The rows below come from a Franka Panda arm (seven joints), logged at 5 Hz.
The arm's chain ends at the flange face. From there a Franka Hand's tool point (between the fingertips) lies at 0.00 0.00 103.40 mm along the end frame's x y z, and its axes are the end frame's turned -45 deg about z.
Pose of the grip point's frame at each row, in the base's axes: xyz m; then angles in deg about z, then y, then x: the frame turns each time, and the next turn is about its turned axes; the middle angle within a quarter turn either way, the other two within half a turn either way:
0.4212, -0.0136, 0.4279, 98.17, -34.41, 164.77
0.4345, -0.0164, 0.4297, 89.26, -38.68, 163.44
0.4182, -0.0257, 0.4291, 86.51, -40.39, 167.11
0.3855, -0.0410, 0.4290, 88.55, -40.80, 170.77
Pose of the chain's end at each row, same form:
0.4023, -0.0733, 0.5102, 43.21, -33.56, -162.80
0.4042, -0.0780, 0.5071, 31.41, -36.82, -159.18
0.3912, -0.0895, 0.5059, 28.85, -35.33, -155.52
0.3672, -0.1072, 0.5063, 32.00, -33.22, -153.28

